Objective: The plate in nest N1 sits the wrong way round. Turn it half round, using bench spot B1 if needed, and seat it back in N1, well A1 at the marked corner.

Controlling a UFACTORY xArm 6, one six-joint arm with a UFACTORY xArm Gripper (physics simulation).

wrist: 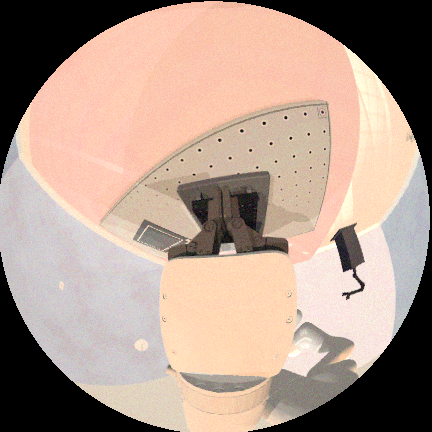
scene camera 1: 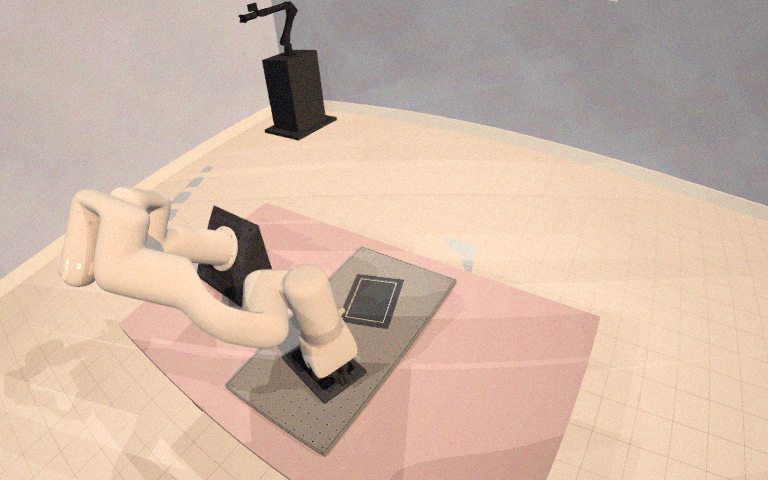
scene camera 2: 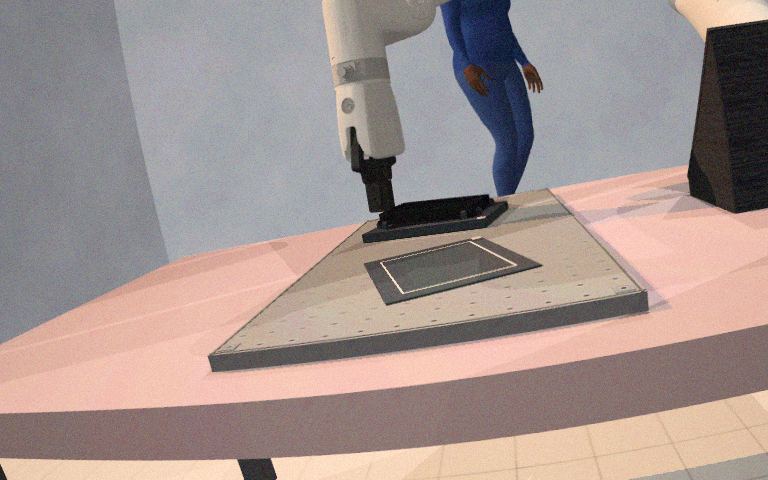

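Note:
The black plate sits in the dark nest N1; the arm and fingers hide much of it, and its marked corner cannot be made out. My gripper is shut with its fingers together and nothing between them. It points down at one end of the nest, its tips close to the plate's height in the scene camera 2 view; whether they touch the plate is not clear. Bench spot B1 is a flat dark pad with a pale outline, and nothing stands on it.
Nest and pad lie on a perforated grey board on the pink table. A black pedestal with a small dark arm stands beyond. A person in blue stands behind the table.

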